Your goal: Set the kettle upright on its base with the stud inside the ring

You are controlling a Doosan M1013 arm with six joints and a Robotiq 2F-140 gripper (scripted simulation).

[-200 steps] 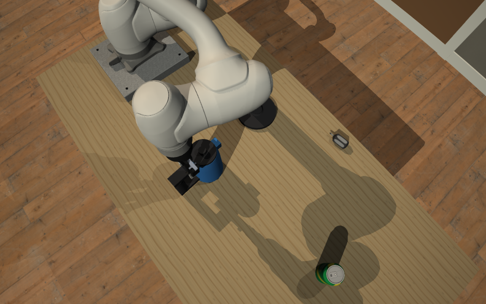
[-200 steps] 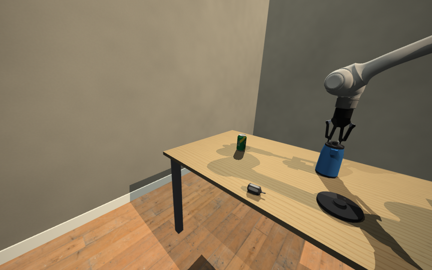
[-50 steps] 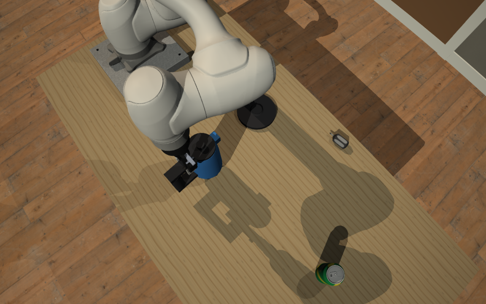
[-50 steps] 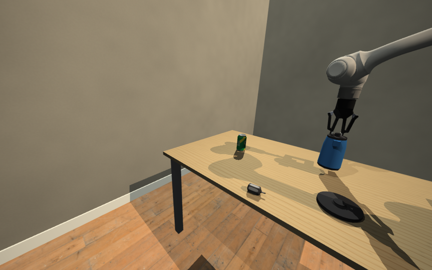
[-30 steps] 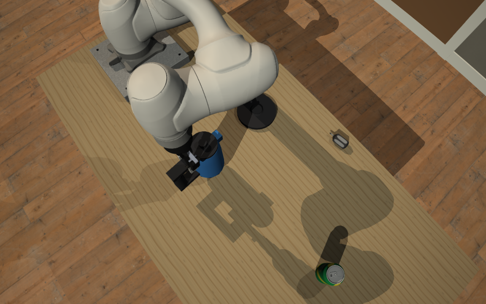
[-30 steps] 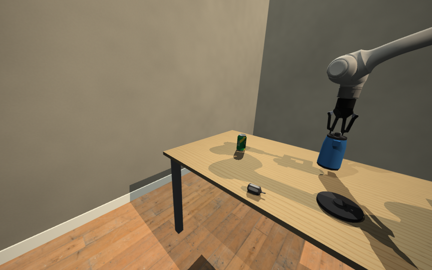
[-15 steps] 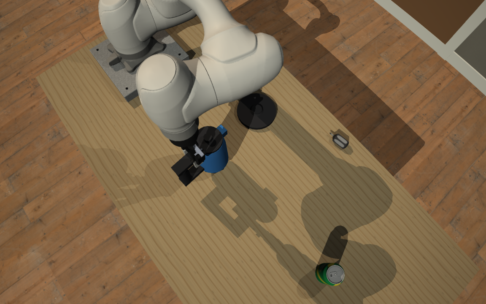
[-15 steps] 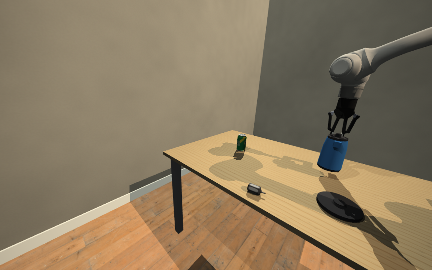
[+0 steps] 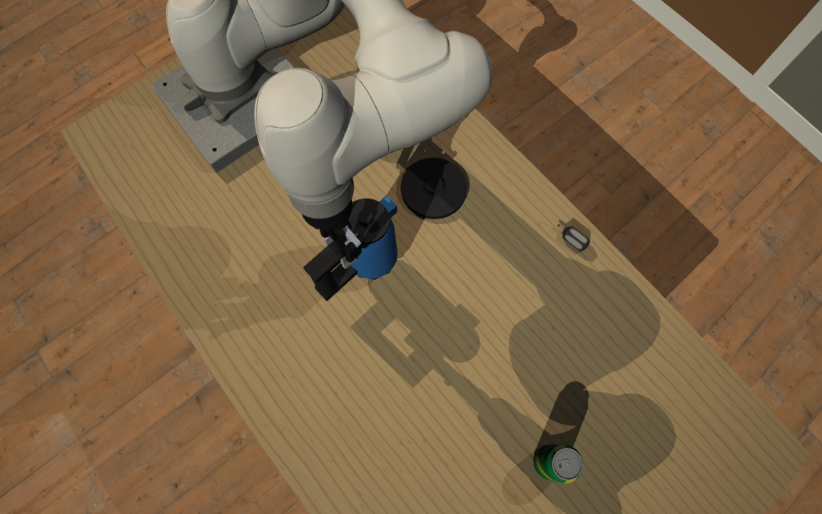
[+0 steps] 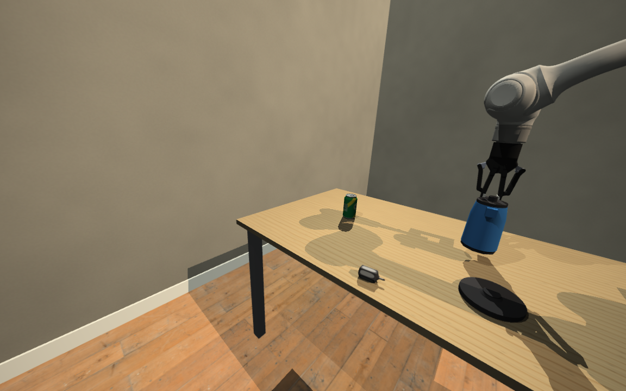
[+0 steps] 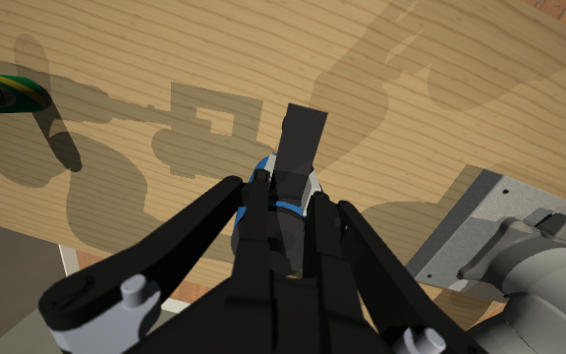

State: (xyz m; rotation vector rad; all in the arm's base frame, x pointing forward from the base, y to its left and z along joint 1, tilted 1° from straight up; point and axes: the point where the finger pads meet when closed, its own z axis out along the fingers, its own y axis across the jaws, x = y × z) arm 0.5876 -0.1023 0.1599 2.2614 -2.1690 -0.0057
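The blue kettle is 60 mm below my hand and 30 mm to the left of it. The rest, counted from my hand: green soda can: 530 mm ahead, 140 mm below, 50 mm to the left; then round black base: 280 mm to the left, 190 mm below, 50 mm behind; then small dark object: 430 mm to the left, 240 mm ahead, 190 mm below.
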